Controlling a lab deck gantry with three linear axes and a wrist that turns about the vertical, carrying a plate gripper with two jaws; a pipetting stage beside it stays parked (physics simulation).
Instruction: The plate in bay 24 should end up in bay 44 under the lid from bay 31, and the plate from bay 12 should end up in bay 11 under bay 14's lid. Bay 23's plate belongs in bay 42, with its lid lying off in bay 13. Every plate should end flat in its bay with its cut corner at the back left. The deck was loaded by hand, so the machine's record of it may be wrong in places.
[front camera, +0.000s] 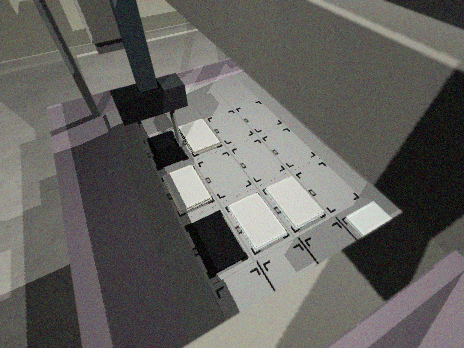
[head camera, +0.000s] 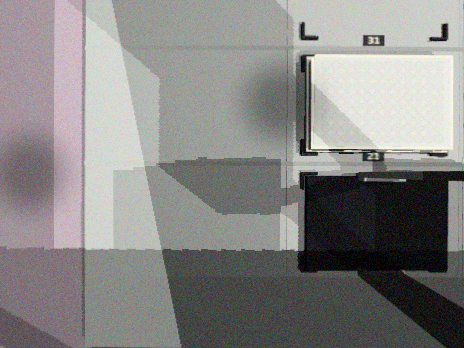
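Where they show: gripper, fingertip midpoint: (front camera: 164, 147) (head camera: 378, 223); robot's base, origin of the base link: (front camera: 144, 141) (head camera: 303, 267).
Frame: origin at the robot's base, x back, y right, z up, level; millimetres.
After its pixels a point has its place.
Observation:
My gripper (front camera: 160, 135) hangs low over bay 11 at the far left. Its jaws look apart, with no plate visible between them. One jaw (head camera: 385, 179) {y -83, x -64, z 18 mm} shows between bays 21 and 11; the other is unclear. The white plate in bay 12 (front camera: 189, 187) {y -49, x -236, z 14 mm} lies flat. The white plate in bay 23 (front camera: 257, 222) {y -146, x -403, z 14 mm} lies flat on the near side. A white piece (front camera: 370, 218) {y -366, x -522, z 29 mm} shows at bay 44, partly hidden by a dark beam. Bay 11's dark surface (front camera: 165, 152) {y -38, x -83, z 8 mm} (head camera: 350, 220) {y -46, x -40, z 8 mm} and bay 13's (front camera: 216, 242) {y -44, x -398, z 8 mm} show. Bays 24, 14 and 31 show no plate; cut corners are unclear.
A white plate in bay 21 (front camera: 201, 134) {y -157, x -70, z 14 mm} (head camera: 382, 102) {y -150, x -64, z 14 mm} lies beside the gripper, with a lower layer's edge showing at its left. Another white plate (front camera: 295, 202) {y -254, x -401, z 14 mm} lies in bay 33. A large grey beam (front camera: 320, 90) crosses above the deck's right side.

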